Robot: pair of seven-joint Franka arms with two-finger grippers.
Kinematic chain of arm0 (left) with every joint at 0, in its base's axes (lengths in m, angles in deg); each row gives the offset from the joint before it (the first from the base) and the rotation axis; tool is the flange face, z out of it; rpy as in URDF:
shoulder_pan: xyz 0 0 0.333 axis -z
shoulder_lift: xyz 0 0 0 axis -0.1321 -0.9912 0
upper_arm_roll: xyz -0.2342 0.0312 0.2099 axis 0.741 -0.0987 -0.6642
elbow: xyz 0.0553 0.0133 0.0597 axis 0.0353 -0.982 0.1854
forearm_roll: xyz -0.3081 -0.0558 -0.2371 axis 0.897 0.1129 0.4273
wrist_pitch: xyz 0 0 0 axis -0.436 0.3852 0.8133
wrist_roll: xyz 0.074 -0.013 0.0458 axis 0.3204 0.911 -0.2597
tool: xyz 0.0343 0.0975 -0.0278 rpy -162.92 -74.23 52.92
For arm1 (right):
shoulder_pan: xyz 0 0 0.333 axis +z
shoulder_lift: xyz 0 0 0 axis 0.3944 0.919 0
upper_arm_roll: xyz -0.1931 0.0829 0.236 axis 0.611 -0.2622 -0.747
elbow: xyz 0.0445 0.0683 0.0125 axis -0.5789 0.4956 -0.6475
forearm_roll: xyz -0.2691 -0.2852 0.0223 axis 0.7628 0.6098 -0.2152
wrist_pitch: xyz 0 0 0 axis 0.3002 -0.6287 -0.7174
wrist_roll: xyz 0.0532 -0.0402 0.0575 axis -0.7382 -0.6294 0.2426
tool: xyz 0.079 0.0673 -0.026 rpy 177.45 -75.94 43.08
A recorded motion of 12 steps. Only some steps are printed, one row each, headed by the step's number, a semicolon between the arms.
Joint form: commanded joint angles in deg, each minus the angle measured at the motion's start. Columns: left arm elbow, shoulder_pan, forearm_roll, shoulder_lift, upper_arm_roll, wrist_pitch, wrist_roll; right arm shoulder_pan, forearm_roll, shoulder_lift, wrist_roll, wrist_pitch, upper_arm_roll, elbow.
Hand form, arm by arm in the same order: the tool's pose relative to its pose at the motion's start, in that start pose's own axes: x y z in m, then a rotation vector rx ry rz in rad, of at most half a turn. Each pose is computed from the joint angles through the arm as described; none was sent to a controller.
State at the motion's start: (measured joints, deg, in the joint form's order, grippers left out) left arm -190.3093 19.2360 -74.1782 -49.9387 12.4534 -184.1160 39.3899; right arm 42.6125 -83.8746 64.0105 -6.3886 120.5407 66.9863 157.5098
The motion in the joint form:
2: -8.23 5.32 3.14 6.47 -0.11 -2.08 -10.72; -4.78 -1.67 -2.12 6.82 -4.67 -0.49 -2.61
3: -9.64 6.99 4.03 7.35 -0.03 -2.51 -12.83; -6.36 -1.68 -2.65 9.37 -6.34 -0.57 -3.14
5: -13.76 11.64 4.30 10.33 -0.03 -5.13 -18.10; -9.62 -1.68 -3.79 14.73 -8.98 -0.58 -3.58
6: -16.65 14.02 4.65 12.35 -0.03 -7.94 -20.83; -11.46 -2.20 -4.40 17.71 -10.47 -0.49 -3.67
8: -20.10 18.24 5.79 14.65 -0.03 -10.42 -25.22; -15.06 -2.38 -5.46 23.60 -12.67 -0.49 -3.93
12: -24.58 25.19 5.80 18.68 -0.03 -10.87 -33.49; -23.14 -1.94 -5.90 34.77 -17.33 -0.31 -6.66
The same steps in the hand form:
2: -0.0504 0.0353 0.0133 -0.0321 -0.0098 -0.1193; -0.0380 0.0327 -0.0383 0.0132 0.0144 -0.0280
3: -0.0612 0.0476 0.0181 -0.0375 -0.0166 -0.1330; -0.0529 0.0424 -0.0460 0.0199 0.0065 -0.0459
5: -0.0905 0.0751 0.0276 -0.0340 0.0052 -0.1496; -0.0859 0.0608 -0.0583 0.0323 -0.0073 -0.0826
6: -0.1069 0.0871 0.0333 -0.0467 0.0324 -0.1609; -0.1053 0.0699 -0.0635 0.0476 -0.0092 -0.0980
8: -0.1338 0.1084 0.0439 -0.0600 0.0424 -0.1766; -0.1423 0.0867 -0.0741 0.0617 -0.0143 -0.1371
12: -0.1820 0.1352 0.0575 -0.0395 0.0406 -0.2022; -0.2279 0.1259 -0.0943 0.0849 -0.0245 -0.1878

